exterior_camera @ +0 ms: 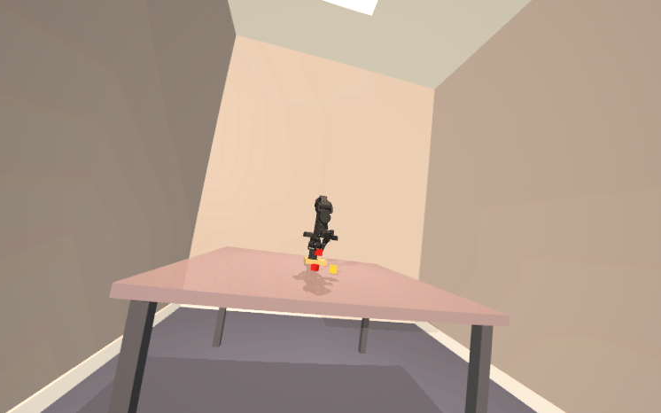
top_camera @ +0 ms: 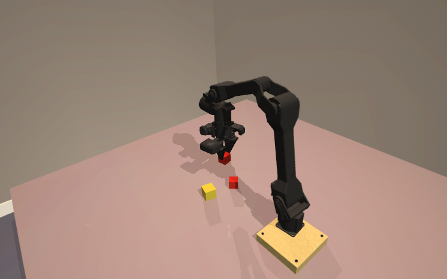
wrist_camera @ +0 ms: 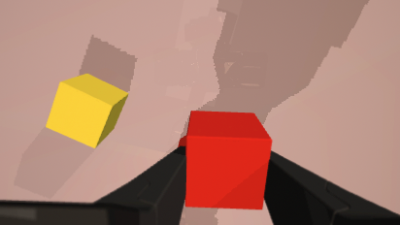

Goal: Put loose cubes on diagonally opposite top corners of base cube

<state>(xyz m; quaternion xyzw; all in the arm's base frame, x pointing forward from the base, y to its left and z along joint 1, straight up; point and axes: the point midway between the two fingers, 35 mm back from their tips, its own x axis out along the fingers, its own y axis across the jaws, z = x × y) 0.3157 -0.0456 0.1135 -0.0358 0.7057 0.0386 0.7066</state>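
My gripper tip is 10 cm to the right of the yellow base cube, 9 cm above it and 2 cm past it.
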